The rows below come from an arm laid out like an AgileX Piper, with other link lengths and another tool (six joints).
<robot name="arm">
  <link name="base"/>
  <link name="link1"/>
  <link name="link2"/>
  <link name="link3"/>
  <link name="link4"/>
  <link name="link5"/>
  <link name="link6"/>
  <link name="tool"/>
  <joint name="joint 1" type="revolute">
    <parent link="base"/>
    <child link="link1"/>
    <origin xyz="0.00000 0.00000 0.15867" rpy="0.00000 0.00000 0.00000"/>
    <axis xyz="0 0 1"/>
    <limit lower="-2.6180" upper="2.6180"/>
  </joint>
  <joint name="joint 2" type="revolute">
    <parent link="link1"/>
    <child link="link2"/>
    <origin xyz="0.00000 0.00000 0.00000" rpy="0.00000 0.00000 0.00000"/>
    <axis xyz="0 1 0"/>
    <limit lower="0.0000" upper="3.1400"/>
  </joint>
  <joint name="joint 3" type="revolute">
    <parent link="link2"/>
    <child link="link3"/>
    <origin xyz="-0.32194 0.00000 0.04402" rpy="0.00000 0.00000 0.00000"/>
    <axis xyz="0 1 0"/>
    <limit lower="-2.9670" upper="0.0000"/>
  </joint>
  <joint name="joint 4" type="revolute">
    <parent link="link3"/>
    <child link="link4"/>
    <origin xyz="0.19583 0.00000 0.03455" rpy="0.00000 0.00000 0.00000"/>
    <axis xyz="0.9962 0 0.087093"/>
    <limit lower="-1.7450" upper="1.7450"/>
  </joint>
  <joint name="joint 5" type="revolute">
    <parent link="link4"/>
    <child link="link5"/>
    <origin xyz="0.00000 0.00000 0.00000" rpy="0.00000 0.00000 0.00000"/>
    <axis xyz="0 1 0"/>
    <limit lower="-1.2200" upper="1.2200"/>
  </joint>
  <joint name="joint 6" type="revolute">
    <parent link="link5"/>
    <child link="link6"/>
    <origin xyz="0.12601 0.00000 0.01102" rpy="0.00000 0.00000 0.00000"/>
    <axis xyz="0.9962 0 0.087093"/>
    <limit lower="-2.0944" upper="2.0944"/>
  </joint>
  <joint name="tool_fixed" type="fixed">
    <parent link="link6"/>
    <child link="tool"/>
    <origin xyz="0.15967 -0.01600 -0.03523" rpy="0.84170 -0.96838 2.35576"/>
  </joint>
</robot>
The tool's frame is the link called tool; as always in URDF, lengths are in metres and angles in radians.
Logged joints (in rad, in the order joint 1, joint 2, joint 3, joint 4, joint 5, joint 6), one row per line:
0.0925 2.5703 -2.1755 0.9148 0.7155 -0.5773
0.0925 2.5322 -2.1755 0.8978 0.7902 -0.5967
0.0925 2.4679 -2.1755 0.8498 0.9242 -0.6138
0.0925 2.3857 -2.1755 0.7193 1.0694 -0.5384
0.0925 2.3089 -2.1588 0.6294 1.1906 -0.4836
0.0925 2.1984 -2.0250 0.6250 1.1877 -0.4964
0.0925 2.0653 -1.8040 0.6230 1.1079 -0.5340
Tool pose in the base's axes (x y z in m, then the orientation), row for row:
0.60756 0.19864 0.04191 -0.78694 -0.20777 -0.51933 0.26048
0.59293 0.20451 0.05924 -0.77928 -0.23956 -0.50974 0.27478
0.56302 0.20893 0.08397 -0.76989 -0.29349 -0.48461 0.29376
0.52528 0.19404 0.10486 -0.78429 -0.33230 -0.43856 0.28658
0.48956 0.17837 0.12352 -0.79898 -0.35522 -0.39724 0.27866
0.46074 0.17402 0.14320 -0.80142 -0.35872 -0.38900 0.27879
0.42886 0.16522 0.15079 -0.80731 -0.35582 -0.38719 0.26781
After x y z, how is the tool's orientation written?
As a quaternion, x y z w.
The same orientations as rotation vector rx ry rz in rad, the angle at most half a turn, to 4 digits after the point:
-2.1311 -0.5626 -1.4064
-2.0950 -0.6440 -1.3704
-2.0500 -0.7815 -1.2904
-2.0959 -0.8880 -1.1720
-2.1437 -0.9531 -1.0658
-2.1501 -0.9624 -1.0436
-2.1780 -0.9600 -1.0446

